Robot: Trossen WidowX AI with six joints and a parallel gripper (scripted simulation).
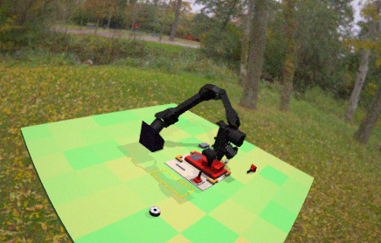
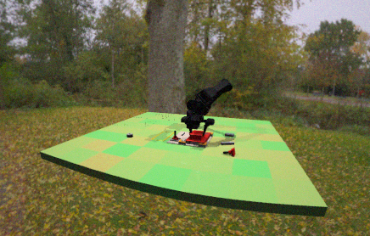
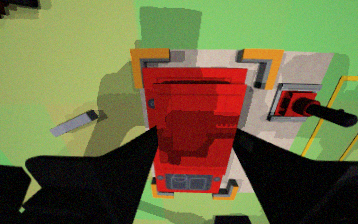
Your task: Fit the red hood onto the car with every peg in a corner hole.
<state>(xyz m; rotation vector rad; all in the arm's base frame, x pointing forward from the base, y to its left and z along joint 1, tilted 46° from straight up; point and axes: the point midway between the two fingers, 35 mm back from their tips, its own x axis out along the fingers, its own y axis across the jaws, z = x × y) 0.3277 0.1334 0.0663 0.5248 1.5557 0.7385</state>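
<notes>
Now: the red hood right at my gripper tip. Round my gripper tip: pale plate: 40 mm to the right, 40 mm behind, 30 mm below; grey engine block: 20 mm below, 10 mm to the left; grey rod: 180 mm to the left, 40 mm below, 30 mm behind.
</notes>
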